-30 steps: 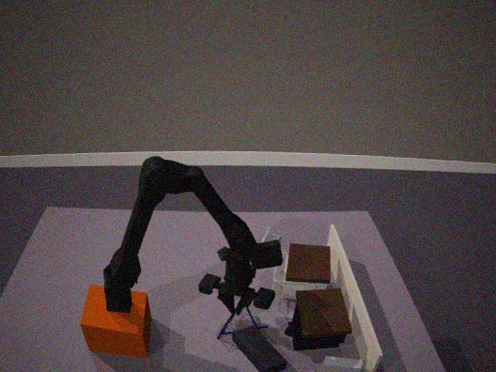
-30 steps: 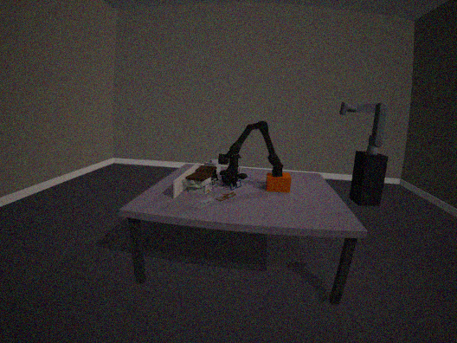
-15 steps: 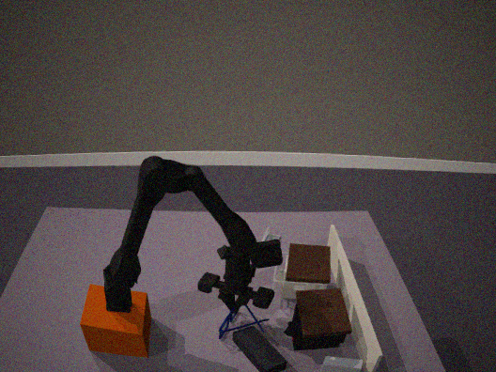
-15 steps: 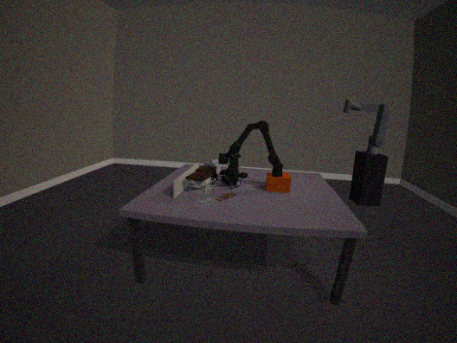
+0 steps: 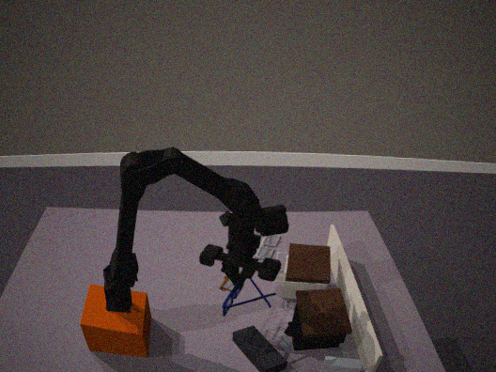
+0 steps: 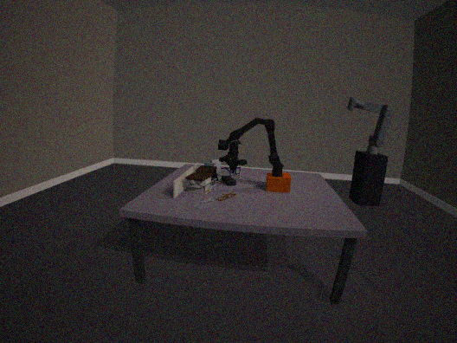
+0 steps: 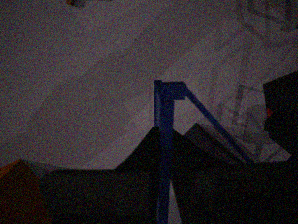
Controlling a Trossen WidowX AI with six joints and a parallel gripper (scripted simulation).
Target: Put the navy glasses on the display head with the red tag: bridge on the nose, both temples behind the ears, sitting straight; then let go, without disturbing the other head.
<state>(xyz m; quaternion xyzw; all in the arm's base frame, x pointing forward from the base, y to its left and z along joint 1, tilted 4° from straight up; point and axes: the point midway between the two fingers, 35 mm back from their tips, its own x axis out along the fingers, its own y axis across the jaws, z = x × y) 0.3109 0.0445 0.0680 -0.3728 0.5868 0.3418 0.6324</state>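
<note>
My gripper tip is 3 cm short of the dark flat object, 16 cm to the left of it and 9 cm above it. Also, from my gripper tip: pale upright panel: 31 cm ahead, 2 cm to the right, 6 cm below.
</note>
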